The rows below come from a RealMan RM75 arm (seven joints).
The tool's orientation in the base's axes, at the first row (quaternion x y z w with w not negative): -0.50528 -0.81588 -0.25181 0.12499
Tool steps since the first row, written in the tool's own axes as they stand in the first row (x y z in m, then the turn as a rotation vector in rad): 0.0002 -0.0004 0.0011 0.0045 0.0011 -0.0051; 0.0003 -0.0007 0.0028 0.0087 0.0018 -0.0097; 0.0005 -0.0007 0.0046 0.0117 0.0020 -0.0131; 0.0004 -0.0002 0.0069 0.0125 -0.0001 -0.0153; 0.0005 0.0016 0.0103 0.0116 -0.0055 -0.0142; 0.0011 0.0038 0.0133 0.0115 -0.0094 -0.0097; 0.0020 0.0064 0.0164 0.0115 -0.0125 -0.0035; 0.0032 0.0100 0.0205 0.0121 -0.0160 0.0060; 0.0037 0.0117 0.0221 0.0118 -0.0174 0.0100; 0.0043 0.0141 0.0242 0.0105 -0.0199 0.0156; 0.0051 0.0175 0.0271 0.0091 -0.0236 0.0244; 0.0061 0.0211 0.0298 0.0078 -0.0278 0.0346
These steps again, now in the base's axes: -0.0004 0.0006 -0.0009 -0.0013 0.0011 0.0067; -0.0006 0.0015 -0.0024 -0.0029 0.0021 0.0127; -0.0006 0.0026 -0.0038 -0.0042 0.0026 0.0170; 0.0000 0.0039 -0.0057 -0.0066 0.0013 0.0186; 0.0017 0.0065 -0.0080 -0.0109 -0.0008 0.0157; 0.0035 0.0094 -0.0096 -0.0141 0.0001 0.0108; 0.0056 0.0127 -0.0111 -0.0165 0.0023 0.0047; 0.0084 0.0171 -0.0129 -0.0194 0.0066 -0.0041; 0.0098 0.0189 -0.0136 -0.0203 0.0080 -0.0080; 0.0118 0.0214 -0.0144 -0.0217 0.0092 -0.0140; 0.0146 0.0248 -0.0155 -0.0239 0.0115 -0.0231; 0.0174 0.0283 -0.0163 -0.0265 0.0144 -0.0335
